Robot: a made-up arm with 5 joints. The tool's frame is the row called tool.
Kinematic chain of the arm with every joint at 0, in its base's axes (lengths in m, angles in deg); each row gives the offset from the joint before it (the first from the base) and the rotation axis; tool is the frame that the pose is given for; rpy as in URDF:
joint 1: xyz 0.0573 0 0.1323 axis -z
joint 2: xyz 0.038 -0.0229 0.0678 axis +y
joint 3: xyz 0.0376 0 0.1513 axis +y
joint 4: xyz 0.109 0 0.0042 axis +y
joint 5: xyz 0.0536 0.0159 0 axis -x
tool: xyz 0 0 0 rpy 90 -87.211 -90
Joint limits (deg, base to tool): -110..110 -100..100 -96.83..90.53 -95..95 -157.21..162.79
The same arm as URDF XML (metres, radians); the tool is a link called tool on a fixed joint. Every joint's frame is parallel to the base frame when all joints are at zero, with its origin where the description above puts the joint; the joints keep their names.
<robot name="arm">
  <joint name="joint 1" type="revolute">
    <parent link="base"/>
    <child link="link1"/>
    <origin xyz="0.0573 0 0.1323"/>
    <axis xyz="0 0 -1"/>
    <limit lower="-1.9199" upper="1.9199"/>
  </joint>
  <joint name="joint 2" type="revolute">
    <parent link="link1"/>
    <child link="link2"/>
    <origin xyz="0.038 -0.0229 0.0678"/>
    <axis xyz="0 1 0"/>
    <limit lower="-1.7453" upper="1.7453"/>
  </joint>
  <joint name="joint 3" type="revolute">
    <parent link="link2"/>
    <child link="link3"/>
    <origin xyz="0.0376 0 0.1513"/>
    <axis xyz="0 1 0"/>
    <limit lower="-1.69" upper="1.58"/>
  </joint>
  <joint name="joint 4" type="revolute">
    <parent link="link3"/>
    <child link="link4"/>
    <origin xyz="0.109 0 0.0042"/>
    <axis xyz="0 1 0"/>
    <limit lower="-1.6581" upper="1.6581"/>
  </joint>
  <joint name="joint 5" type="revolute">
    <parent link="link4"/>
    <child link="link5"/>
    <origin xyz="0.0536 0.0159 0"/>
    <axis xyz="-1 0 0"/>
    <limit lower="-2.7438" upper="2.8412"/>
  </joint>
  <joint name="tool_joint" type="fixed">
    <parent link="link5"/>
    <child link="tool"/>
    <origin xyz="0 0 0" rpy="1.5708 -1.5221 -1.5708"/>
  </joint>
  <link name="base"/>
  <link name="link1"/>
  <link name="link2"/>
  <link name="link3"/>
  <link name="link4"/>
  <link name="link5"/>
  <link name="tool"/>
</robot>

